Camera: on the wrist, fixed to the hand. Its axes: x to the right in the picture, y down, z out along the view.
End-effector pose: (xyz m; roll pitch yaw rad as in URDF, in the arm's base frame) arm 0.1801 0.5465 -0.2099 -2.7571 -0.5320 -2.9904
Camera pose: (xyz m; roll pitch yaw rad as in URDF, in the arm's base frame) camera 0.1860 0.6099 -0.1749 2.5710 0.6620 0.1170
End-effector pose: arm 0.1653 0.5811 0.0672 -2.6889 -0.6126 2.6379
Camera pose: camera 0.2100 0.6298 0.0974 2.4917 0.7402 -0.5522
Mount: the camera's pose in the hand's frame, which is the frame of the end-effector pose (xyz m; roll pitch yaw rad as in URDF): 0.0045 0.0430 -0.0584 -0.1652 -0.1309 3.1177
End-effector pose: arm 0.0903 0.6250 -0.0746 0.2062 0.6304 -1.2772
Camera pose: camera 0.1348 0.6644 -0.1163 -0.3761 -0.7634 1.8693
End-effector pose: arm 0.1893 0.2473 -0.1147 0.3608 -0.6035 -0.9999
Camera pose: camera 0.2546 0.2582 -0.1446 -0.5138 0.4725 2.1686
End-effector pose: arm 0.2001 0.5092 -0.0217 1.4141 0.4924 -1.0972
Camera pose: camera 0.2664 0.5210 0.0056 -1.6524 -0.5319 2.1902
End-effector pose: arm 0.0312 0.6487 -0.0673 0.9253 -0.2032 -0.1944
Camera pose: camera 0.0497 0.7190 -0.0672 -1.0781 0.1048 3.0378
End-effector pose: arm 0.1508 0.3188 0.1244 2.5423 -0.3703 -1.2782
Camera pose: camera 0.1420 0.3392 0.1936 -2.6668 0.4631 1.9677
